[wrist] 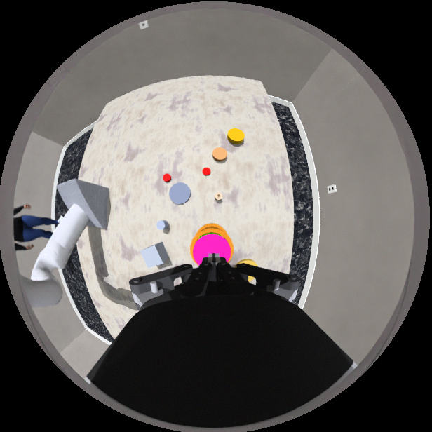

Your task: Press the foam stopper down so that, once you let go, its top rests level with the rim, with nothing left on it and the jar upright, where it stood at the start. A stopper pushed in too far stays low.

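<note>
The orange jar (212, 227) stands upright at the lower middle of the wrist view. The stopper's magenta top (212, 247) shows inside the orange rim, and a thin strip of its green side shows along the upper edge, so it stands a little above the rim. My gripper (213, 260) is shut and empty. Its fingertips are over the lower part of the magenta top and hide a little of it. I cannot tell whether they touch it.
A yellow disc (246, 262) is partly hidden beside the right finger. A pale blue block (153, 255), a small blue cylinder (162, 225), a blue disc (180, 193), a small tan ring-like piece (218, 197) and red pieces (206, 171) (167, 177) lie on the table. A grey wedge (92, 200) is at left.
</note>
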